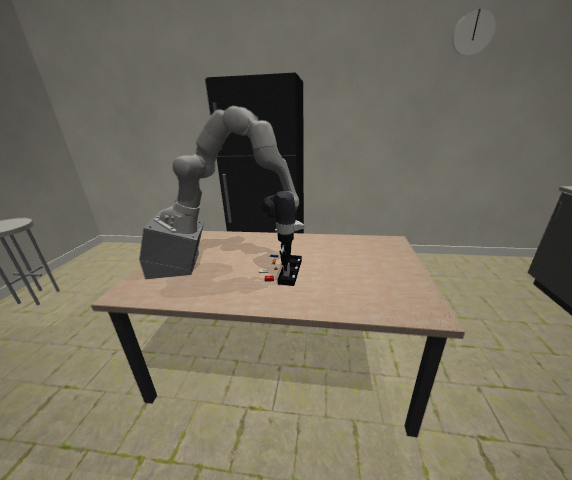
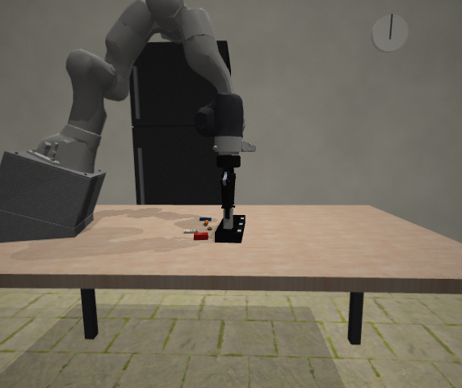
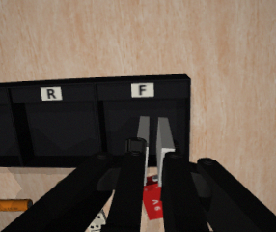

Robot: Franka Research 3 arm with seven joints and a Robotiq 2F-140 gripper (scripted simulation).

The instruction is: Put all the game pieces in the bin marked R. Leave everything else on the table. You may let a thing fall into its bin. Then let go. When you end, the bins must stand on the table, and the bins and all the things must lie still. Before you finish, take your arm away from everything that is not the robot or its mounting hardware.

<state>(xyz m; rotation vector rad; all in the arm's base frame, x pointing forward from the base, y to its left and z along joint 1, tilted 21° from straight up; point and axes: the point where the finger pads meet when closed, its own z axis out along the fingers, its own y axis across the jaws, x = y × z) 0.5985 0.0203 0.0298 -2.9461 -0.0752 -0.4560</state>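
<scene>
Right now the black bin row is 90 mm to the left of my hand, 60 mm below it and 10 mm behind it. From my hand the other things lie so: white domino: 150 mm behind, 70 mm below, 40 mm to the left; red block: 80 mm behind, 60 mm below, 10 mm to the right; brass nut: 100 mm behind, 90 mm to the left, 70 mm below.
</scene>
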